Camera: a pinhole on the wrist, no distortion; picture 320 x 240 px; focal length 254.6 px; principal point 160.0 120.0 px. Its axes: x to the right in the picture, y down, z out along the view. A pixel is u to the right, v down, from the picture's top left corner.
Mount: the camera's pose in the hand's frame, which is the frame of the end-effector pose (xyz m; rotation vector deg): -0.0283 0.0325 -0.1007 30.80 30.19 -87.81
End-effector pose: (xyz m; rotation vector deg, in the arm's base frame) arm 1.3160 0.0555 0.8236 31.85 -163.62 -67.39
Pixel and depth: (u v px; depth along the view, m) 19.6 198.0 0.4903
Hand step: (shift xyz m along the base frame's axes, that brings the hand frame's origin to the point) -0.1524 0.2230 -0.3862
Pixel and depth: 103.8 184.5 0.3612
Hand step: -0.0440 0.0497 -0.2651
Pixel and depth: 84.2 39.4 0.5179
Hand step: 0.1835 0.2264 -0.3764
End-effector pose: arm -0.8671 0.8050 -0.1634 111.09 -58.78 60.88
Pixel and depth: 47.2 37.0 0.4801
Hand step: 0.1575 -0.2395 -0.3581
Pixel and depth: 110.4 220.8 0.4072
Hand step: 0.2796 -0.1880 -0.0318
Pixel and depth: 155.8 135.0 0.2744
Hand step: 0.1525 -0.0308 -0.0900
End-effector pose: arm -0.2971 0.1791 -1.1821 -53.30 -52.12 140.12
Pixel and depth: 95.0 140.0 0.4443
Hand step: -0.2037 -0.0227 0.2886
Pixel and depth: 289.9 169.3 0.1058
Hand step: 0.0520 0.0724 0.0270
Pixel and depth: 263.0 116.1 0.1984
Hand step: 0.0400 0.0907 0.1237
